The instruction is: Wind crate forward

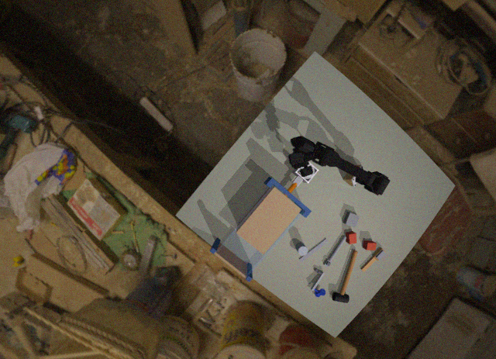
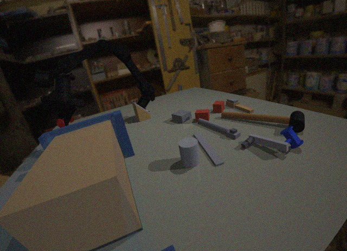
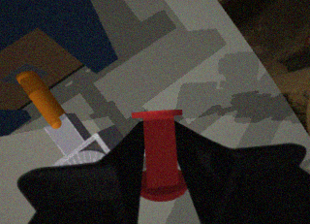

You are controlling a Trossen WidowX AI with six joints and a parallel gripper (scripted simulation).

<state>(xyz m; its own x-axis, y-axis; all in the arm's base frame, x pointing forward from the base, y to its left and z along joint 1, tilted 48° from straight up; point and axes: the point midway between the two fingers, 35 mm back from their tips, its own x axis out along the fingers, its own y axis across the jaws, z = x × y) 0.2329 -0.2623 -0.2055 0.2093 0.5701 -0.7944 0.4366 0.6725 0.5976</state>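
Right now the red-knobbed handle is 2 cm behind my gripper tip, 4 cm to the left of it and 3 cm below it. From my gripper tip the other things lie so: grey winch 4 cm behind, 10 cm to the left, 10 cm below; then blue steel frame 13 cm ahead, 12 cm to the left, 3 cm below; then red knob 1 cm behind, 1 cm to the left.
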